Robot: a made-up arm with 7 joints.
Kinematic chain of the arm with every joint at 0, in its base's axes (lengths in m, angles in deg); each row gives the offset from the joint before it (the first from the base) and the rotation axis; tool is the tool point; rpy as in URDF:
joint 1: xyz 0 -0.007 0.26 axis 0.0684 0.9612 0.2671
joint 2: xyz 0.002 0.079 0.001 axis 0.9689 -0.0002 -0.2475
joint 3: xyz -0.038 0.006 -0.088 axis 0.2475 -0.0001 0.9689
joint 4: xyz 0.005 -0.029 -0.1 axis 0.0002 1 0
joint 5: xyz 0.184 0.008 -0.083 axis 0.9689 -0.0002 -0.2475
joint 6: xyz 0.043 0.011 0.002 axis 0.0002 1 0
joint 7: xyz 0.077 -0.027 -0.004 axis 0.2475 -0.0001 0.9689
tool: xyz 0.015 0 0.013 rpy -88.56 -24.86 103.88
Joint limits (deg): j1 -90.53..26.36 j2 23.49..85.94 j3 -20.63..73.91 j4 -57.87..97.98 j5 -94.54..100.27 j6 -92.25..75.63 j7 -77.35..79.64
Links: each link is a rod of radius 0.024 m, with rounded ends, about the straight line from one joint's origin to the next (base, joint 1, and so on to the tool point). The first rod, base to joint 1, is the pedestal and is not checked.
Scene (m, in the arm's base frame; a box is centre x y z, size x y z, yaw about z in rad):
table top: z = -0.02
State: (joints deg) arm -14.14 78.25 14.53 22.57 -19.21 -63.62 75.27
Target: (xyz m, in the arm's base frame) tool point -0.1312 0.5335 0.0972
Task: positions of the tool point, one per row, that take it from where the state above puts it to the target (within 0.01 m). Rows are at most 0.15 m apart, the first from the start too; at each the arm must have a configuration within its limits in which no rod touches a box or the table.
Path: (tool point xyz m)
1: 0.2626 0.3705 0.2290
2: 0.2109 0.4411 0.1673
3: 0.1217 0.4984 0.1165
4: 0.0026 0.5318 0.0900
5: -0.1312 0.5335 0.0972

